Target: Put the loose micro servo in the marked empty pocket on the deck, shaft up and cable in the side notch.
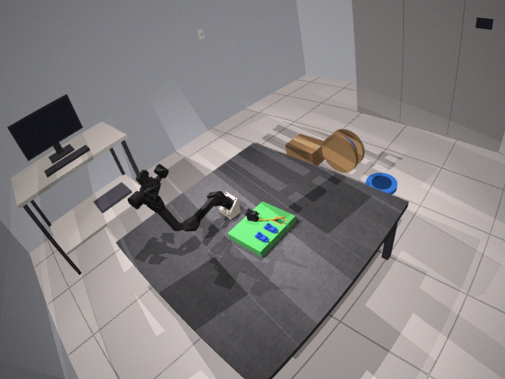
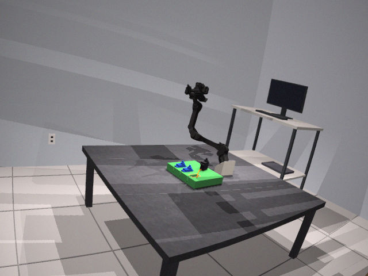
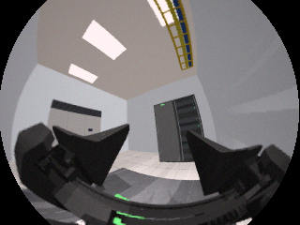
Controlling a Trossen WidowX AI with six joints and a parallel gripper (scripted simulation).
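Now: the green deck 40 mm ahead of my gripper tip, 360 mm to the left of it and 550 mm below it.
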